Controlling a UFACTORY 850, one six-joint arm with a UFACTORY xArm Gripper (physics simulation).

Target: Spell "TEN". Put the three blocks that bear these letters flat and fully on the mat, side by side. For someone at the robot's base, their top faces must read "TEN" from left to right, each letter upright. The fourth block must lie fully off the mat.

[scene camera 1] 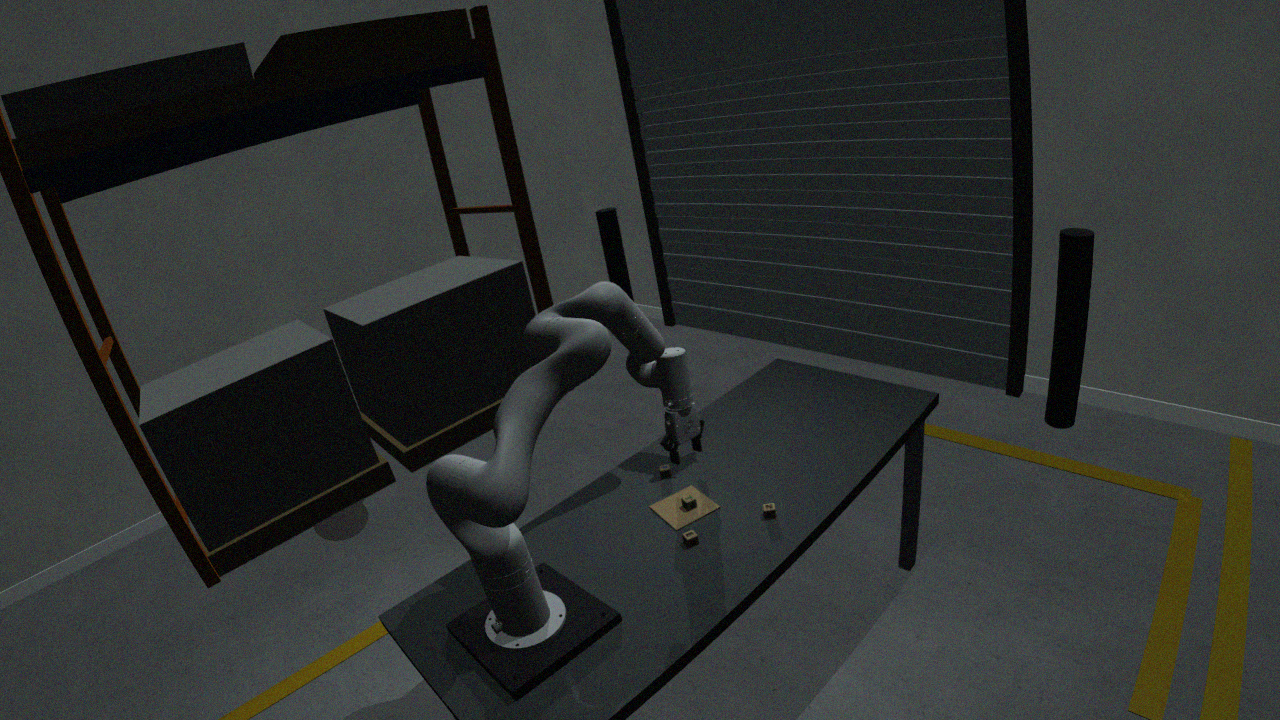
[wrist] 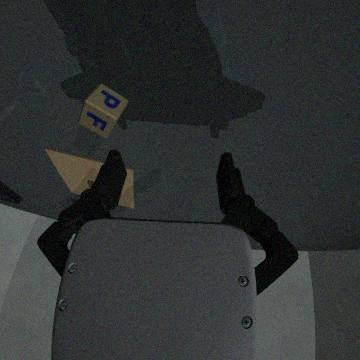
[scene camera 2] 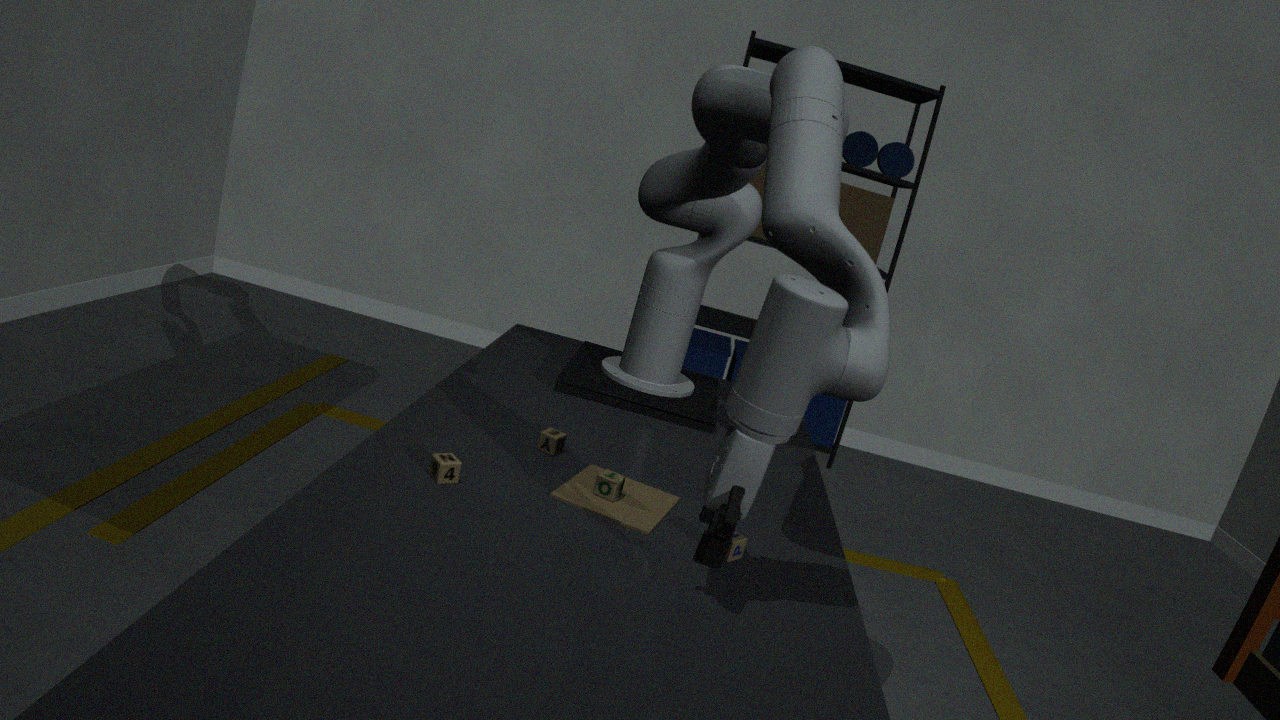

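My gripper (scene camera 1: 686,453) (scene camera 2: 718,533) (wrist: 169,161) is open and empty, above the table near a block (scene camera 1: 664,471) (scene camera 2: 736,548) (wrist: 103,111) with blue letters P and F on two faces; which is its top is unclear. That block lies off the mat (scene camera 1: 667,510) (scene camera 2: 655,512) (wrist: 70,170), left of the fingers in the wrist view. A block (scene camera 1: 688,503) (scene camera 2: 609,486) with a green O on its side sits on the mat. A block (scene camera 1: 690,537) (scene camera 2: 552,441) with a dark Y-like side letter lies off it. Another (scene camera 1: 768,510) (scene camera 2: 445,469) shows a side 4 and seemingly N on top.
The arm's base plate (scene camera 1: 474,640) (scene camera 2: 586,376) stands at one end of the dark table (scene camera 1: 805,402) (scene camera 2: 429,582). The table's long edge runs beyond the block marked 4. The gripper's shadow falls on the table beside the P and F block.
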